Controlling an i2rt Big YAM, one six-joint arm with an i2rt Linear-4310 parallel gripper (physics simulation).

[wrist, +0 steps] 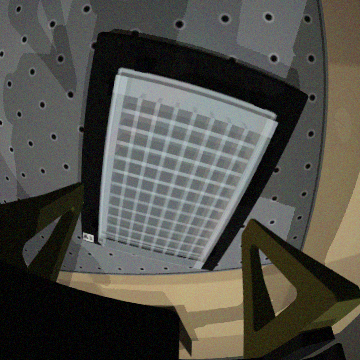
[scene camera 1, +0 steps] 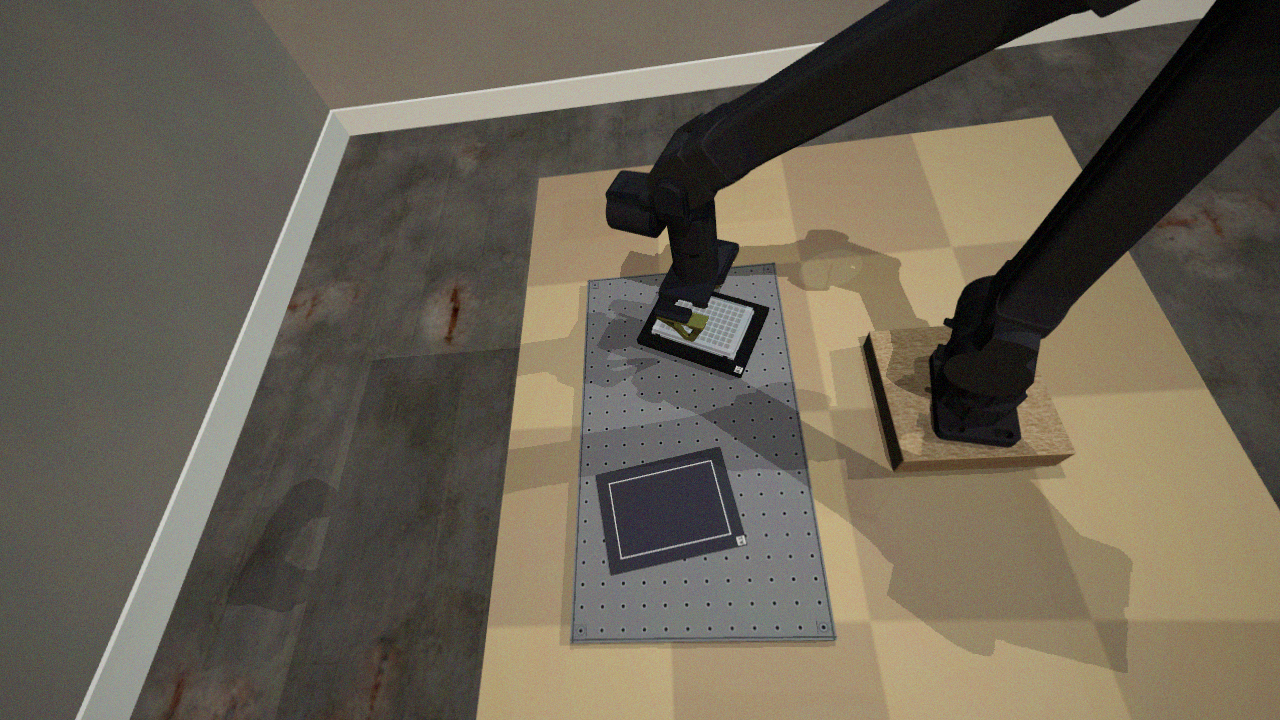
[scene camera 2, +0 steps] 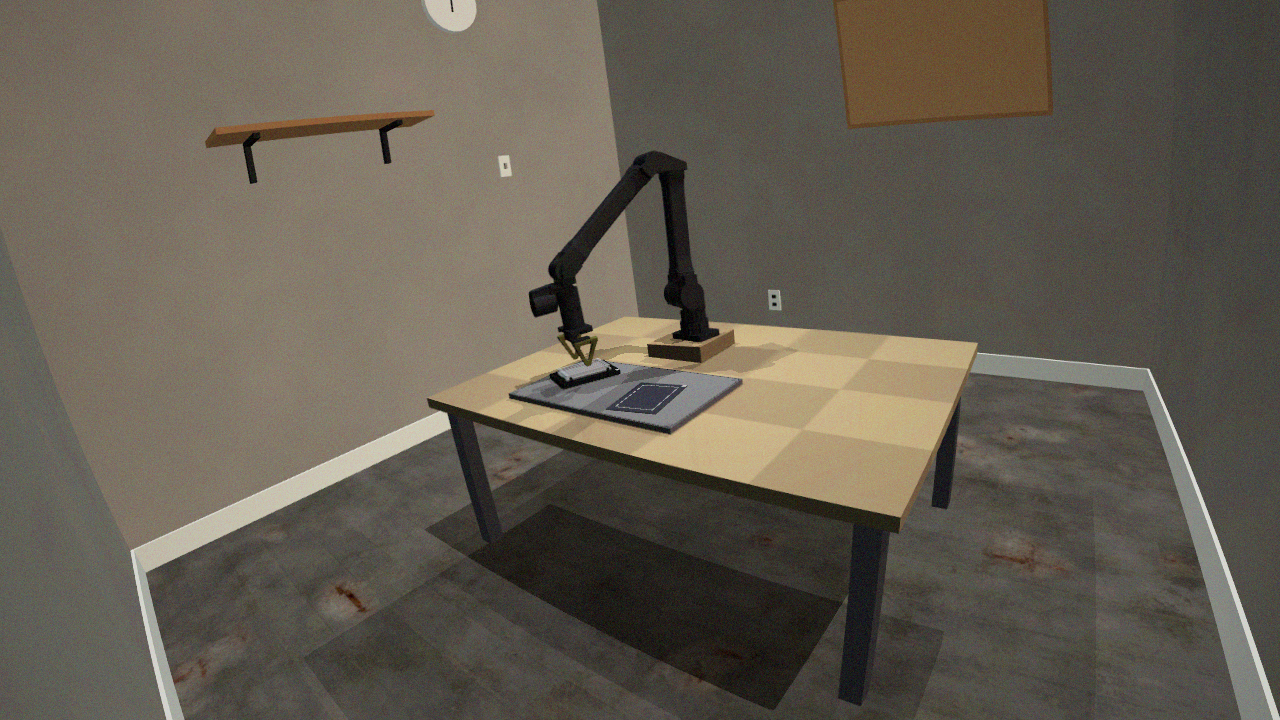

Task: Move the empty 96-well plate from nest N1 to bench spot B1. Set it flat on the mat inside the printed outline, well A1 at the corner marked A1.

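Frame: origin at the arm's base, x left, y back, z up, level; millimetres.
Seen in the pictures: gripper, fingertip midpoint: (wrist: 166, 211) (scene camera 1: 701, 313) (scene camera 2: 582, 362); arm's base at its link origin: (scene camera 1: 969, 398) (scene camera 2: 696, 336).
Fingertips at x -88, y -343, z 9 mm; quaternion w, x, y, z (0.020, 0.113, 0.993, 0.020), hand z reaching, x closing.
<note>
Pixels of each thing's middle, then the offset from my fingertips to it. "spot": a spot on its surface instead. Level surfaces: height alone.
- clear-white 96-well plate at the middle of its body: (wrist: 168, 190) (scene camera 1: 702, 320) (scene camera 2: 583, 369) dz -20, dx +0, dy +0 mm
- black nest N1 at the middle of its body: (wrist: 170, 182) (scene camera 1: 702, 323) (scene camera 2: 584, 372) dz -28, dx +0, dy +0 mm
- nest's A1 label at a spot on its surface: (wrist: 88, 237) (scene camera 1: 738, 369) spot: dz -26, dx +71, dy +61 mm
- dark B1 mat at its surface level: dz -36 mm
- white outline at a spot on its surface: (scene camera 1: 614, 521) spot: dz -37, dx +301, dy -72 mm
- small label at a spot on its surface: (scene camera 1: 741, 540) spot: dz -37, dx +298, dy +87 mm
- checkered table at its surface level: dz -51 mm
The clear-white 96-well plate (scene camera 1: 726, 325) (scene camera 2: 581, 369) (wrist: 175, 170) lies flat in the black nest N1 (scene camera 1: 689, 353) (wrist: 200, 70). The nest's A1 label (scene camera 1: 738, 368) (wrist: 88, 237) is at one corner. My gripper (scene camera 1: 691, 329) (scene camera 2: 583, 360) (wrist: 166, 211) is open and empty, above the plate; in the wrist view its fingertips stand apart toward the plate's two long sides. In scene camera 1 a finger covers part of the plate. The dark B1 mat (scene camera 1: 671, 510) (scene camera 2: 646, 398) bears a white outline (scene camera 1: 614, 521), with a small label (scene camera 1: 741, 540) at its lower right corner in that view.
Nest and mat are on a grey perforated board (scene camera 1: 698, 600) (scene camera 2: 707, 385) (wrist: 40, 125) on the checkered table (scene camera 1: 751, 680) (scene camera 2: 832, 358). The arm's base stands on a wooden block (scene camera 1: 913, 420) (scene camera 2: 671, 351) beside the board. A wall shelf (scene camera 2: 322, 125) hangs behind.
</note>
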